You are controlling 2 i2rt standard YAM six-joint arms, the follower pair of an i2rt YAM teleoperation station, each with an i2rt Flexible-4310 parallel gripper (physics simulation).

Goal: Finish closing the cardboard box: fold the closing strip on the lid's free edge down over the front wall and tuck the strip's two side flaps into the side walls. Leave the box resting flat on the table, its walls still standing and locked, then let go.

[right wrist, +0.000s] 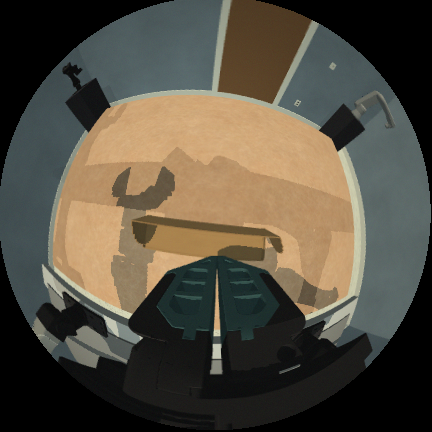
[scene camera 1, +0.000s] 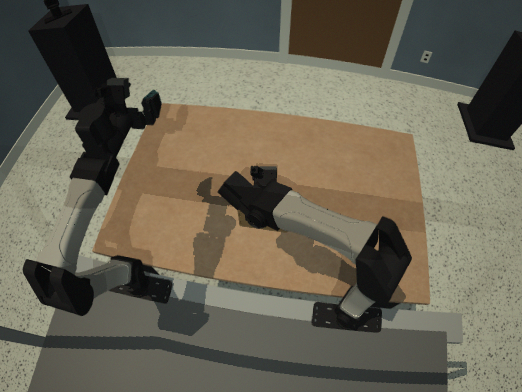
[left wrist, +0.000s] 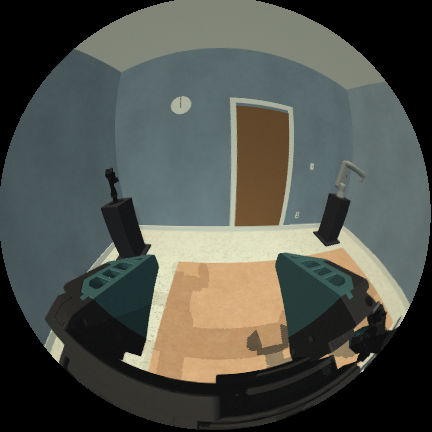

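Note:
The cardboard box (right wrist: 205, 240) sits near the middle of the table in the right wrist view, with a long dark strip (right wrist: 200, 224) standing out along its far edge and a small flap (right wrist: 275, 243) at the strip's right end. In scene camera 1 a small part of the box (scene camera 1: 244, 218) shows under the right arm. My right gripper (right wrist: 216, 260) (left wrist: 349, 335) is shut and empty, its tips pointing toward the box's near side; whether they touch it I cannot tell. Its fingertips are hidden in scene camera 1. My left gripper (left wrist: 216, 262) (scene camera 1: 127, 97) is open and empty, raised at the table's far left corner.
The brown table (scene camera 1: 350, 150) (left wrist: 235, 295) (right wrist: 210, 120) lies under the right arm (scene camera 1: 320, 220), which reaches across over the box. Arm shadows fall around the box. Dark pedestals (scene camera 1: 70, 55) (scene camera 1: 500, 95) stand beyond the table at left and right.

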